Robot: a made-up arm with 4 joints.
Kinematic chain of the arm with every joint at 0, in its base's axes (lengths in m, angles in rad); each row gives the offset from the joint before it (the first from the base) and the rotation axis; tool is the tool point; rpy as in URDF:
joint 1: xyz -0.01 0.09 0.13 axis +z
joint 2: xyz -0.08 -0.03 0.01 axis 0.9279 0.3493 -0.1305
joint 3: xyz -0.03 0.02 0 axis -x
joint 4: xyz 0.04 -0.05 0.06 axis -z
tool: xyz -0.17 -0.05 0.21 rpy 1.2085 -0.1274 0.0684
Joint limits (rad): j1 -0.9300..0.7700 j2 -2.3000..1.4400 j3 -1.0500..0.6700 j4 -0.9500..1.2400
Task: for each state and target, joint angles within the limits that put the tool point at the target. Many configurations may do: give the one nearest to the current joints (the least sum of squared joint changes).
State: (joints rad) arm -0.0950 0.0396 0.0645 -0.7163
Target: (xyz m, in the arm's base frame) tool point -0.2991 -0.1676 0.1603
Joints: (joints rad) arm -0.3241 0.5942 -0.4685 -0.5532
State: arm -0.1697 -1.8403 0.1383 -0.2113
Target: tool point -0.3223 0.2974 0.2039
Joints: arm -0.2750 -1.4659 -0.1036 0.1876
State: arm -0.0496 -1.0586 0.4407 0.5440
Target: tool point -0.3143 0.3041 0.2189
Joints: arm -0.1668 -1.0843 0.3240 0.0559
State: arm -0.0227 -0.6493 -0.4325 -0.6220
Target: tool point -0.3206 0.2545 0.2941
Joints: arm -0.1428 -1.1784 0.1092 -0.2378
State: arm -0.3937 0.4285 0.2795 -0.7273
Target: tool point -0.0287 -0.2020 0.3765
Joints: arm 0.2444 0.5784 0.3302 -0.9166
